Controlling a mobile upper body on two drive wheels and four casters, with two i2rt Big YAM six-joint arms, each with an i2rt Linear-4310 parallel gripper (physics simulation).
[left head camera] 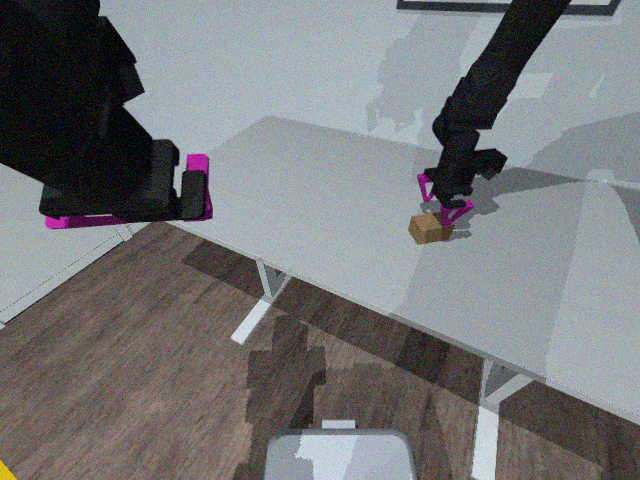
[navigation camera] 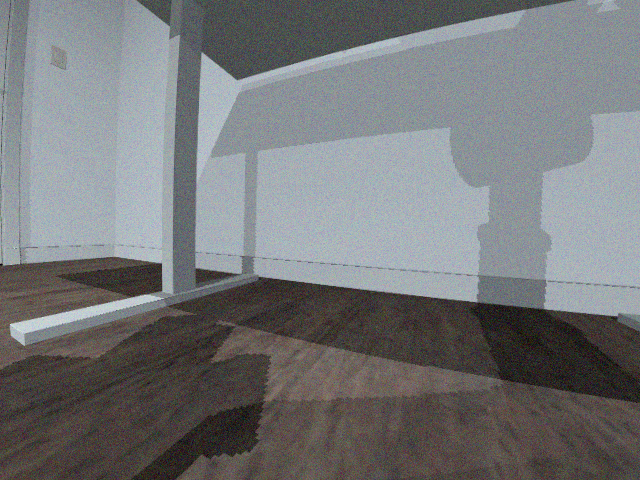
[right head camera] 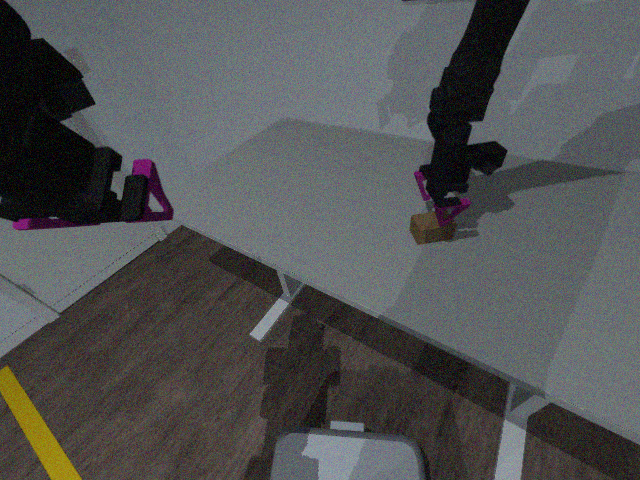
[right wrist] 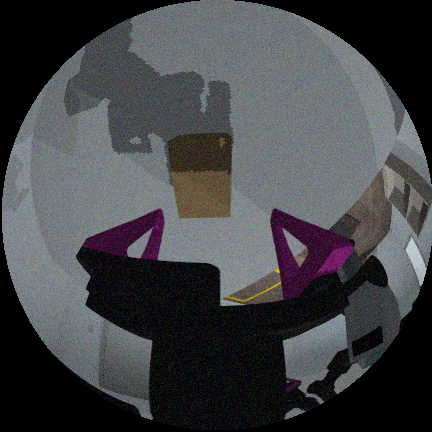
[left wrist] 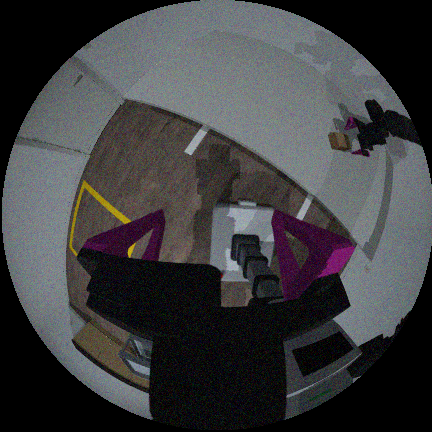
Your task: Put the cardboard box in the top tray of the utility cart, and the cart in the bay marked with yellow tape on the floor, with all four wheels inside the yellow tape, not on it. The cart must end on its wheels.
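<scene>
The brown cardboard box rests on the grey table. My right gripper is open above and close beside it; in the right wrist view the box lies ahead of the gap, nearer the left finger. My left gripper is open and empty, away from the box. Yellow tape marks the floor. A grey tray-like object, possibly the utility cart, is partly hidden at lower left in the left wrist view.
The long table stands before me on light legs. My light grey base stands near its edge. A brown surface shows beside the tray-like object. Walls stand behind the table.
</scene>
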